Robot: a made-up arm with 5 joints.
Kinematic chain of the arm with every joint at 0, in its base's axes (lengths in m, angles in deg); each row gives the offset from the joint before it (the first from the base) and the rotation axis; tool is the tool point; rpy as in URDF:
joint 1: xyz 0 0 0.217 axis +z
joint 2: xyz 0 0 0 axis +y
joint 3: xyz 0.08 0 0.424 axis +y
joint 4: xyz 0.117 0 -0.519 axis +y
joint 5: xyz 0.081 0 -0.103 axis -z
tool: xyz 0 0 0 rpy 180 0 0
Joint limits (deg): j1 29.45..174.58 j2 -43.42..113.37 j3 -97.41..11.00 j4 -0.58..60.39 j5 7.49..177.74
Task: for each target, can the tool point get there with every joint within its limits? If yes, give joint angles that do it. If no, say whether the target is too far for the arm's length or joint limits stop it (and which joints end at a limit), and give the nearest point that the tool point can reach.
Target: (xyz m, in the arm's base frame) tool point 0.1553 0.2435 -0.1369
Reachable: yes | joints 57.47 33.57 -20.11 27.02 143.91
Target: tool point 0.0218 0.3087 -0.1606
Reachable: yes | joints 85.97 39.78 -30.01 51.09 70.71
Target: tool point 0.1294 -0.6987 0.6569
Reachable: no: joint limits stop it (at a limit: joint 2, joint 3) | nearest point 0.0432 -0.2330 0.2564 | short by 0.620 m
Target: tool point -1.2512 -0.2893 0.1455
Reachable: no: too far | nearest point -0.9643 0.0915 0.1602 | short by 0.477 m
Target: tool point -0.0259 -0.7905 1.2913
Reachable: no: too far | nearest point -0.0047 0.0004 1.1873 | short by 0.798 m
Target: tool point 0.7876 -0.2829 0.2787
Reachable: no: joint limits stop it (at a limit: joint 2) | nearest point 0.2684 -0.0964 0.1386 | short by 0.569 m
